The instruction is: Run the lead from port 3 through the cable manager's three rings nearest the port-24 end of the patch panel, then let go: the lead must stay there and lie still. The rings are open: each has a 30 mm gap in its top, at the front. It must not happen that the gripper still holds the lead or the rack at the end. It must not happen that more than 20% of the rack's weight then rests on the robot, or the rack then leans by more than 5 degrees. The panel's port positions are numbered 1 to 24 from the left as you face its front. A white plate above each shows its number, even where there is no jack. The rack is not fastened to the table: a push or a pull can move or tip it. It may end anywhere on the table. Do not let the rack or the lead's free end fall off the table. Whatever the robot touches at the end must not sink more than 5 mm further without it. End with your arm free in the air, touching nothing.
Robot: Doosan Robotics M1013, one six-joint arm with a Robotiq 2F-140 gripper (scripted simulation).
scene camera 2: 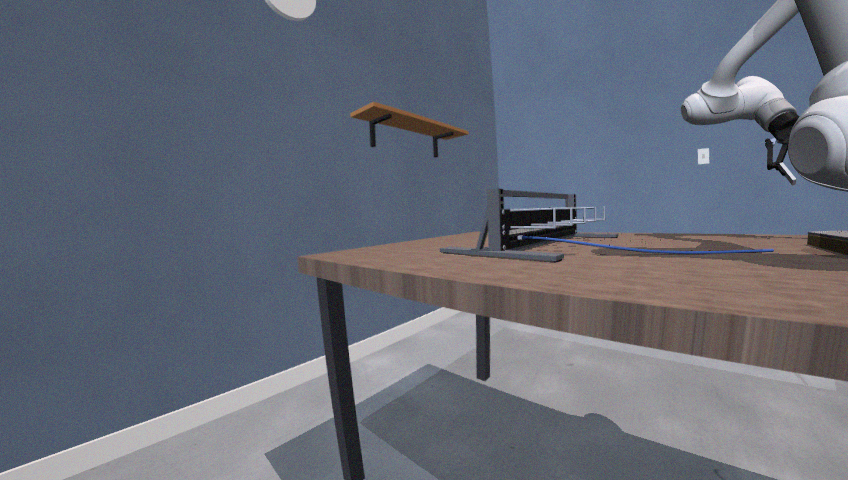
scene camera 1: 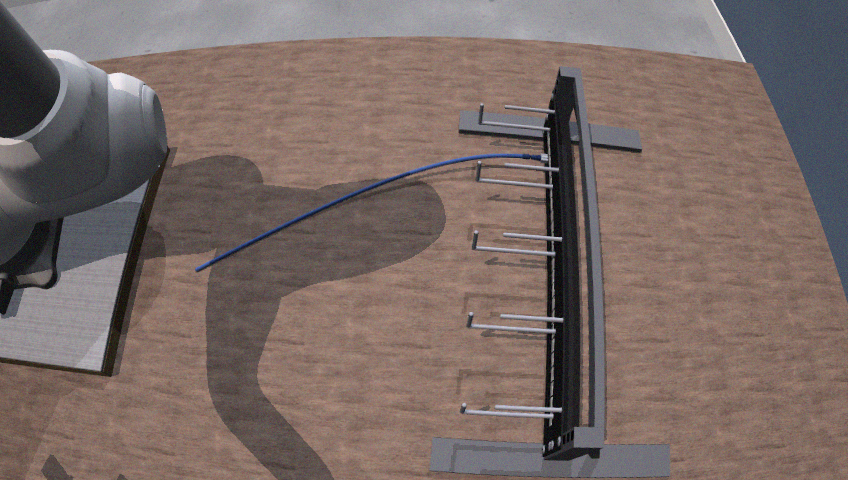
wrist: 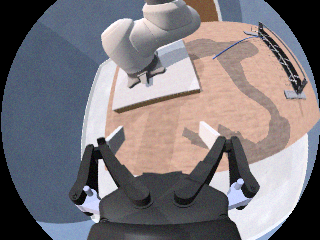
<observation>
In view: my gripper (wrist: 161, 131) and a rack (scene camera 2: 502, 243).
</observation>
